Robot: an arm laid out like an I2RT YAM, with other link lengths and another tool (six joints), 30 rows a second.
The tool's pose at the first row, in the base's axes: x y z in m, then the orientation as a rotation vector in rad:
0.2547 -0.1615 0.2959 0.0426 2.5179 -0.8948
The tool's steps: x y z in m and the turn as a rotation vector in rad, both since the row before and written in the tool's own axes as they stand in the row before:
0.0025 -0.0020 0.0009 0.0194 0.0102 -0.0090
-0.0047 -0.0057 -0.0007 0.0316 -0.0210 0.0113
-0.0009 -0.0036 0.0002 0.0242 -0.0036 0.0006
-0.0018 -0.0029 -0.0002 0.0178 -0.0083 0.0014
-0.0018 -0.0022 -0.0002 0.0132 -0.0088 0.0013
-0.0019 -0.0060 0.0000 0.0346 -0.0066 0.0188
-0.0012 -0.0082 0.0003 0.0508 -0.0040 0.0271
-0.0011 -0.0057 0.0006 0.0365 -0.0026 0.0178
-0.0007 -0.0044 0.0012 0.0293 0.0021 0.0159
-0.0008 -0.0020 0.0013 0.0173 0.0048 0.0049
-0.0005 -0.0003 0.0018 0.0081 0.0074 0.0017
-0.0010 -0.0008 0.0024 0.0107 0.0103 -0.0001
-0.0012 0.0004 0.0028 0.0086 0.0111 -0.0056
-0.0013 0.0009 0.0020 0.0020 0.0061 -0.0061
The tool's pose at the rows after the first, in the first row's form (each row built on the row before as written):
0.2525 -0.1639 0.2954 0.0422 2.5208 -0.9249
0.2554 -0.1673 0.3013 0.0562 2.4843 -0.9558
0.2556 -0.1700 0.3038 0.0630 2.4695 -0.9849
0.2565 -0.1718 0.3066 0.0663 2.4530 -1.0047
0.2575 -0.1730 0.3090 0.0677 2.4382 -1.0186
0.2578 -0.1771 0.3138 0.0986 2.4098 -1.0512
0.2568 -0.1829 0.3197 0.1461 2.3721 -1.0995
0.2563 -0.1870 0.3238 0.1782 2.3449 -1.1344
0.2559 -0.1907 0.3266 0.2082 2.3256 -1.1619
0.2564 -0.1929 0.3278 0.2230 2.3187 -1.1807
0.2574 -0.1945 0.3274 0.2326 2.3200 -1.1906
0.2588 -0.1968 0.3273 0.2430 2.3230 -1.2048
0.2610 -0.1987 0.3263 0.2470 2.3299 -1.2193
0.2631 -0.1997 0.3254 0.2448 2.3364 -1.2255

